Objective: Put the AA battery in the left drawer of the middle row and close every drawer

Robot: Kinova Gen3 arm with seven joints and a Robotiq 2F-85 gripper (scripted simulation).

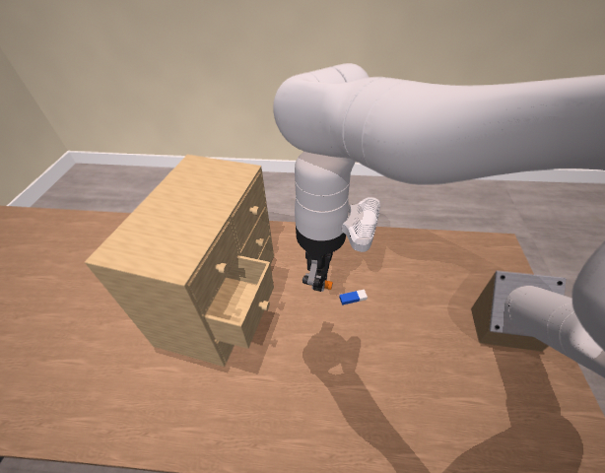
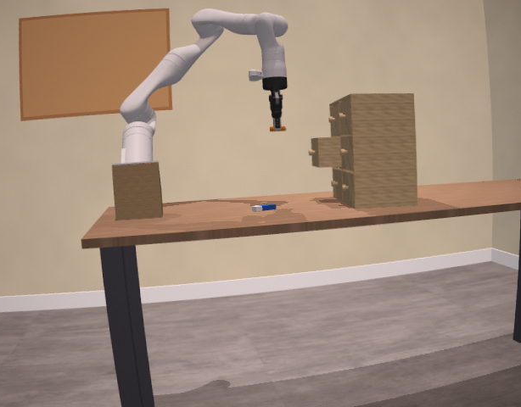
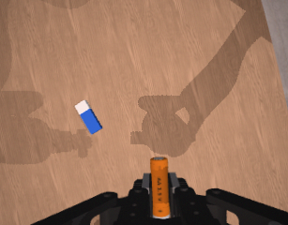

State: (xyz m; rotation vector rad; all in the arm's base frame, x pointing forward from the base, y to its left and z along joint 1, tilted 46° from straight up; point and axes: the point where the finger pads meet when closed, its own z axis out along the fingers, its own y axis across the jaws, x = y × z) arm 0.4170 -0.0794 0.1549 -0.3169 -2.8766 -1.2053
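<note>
My gripper is now 10 mm above the orange AA battery. The rest, counted from my hand: eraser 90 mm behind, 120 mm to the right, 240 mm below.
</note>
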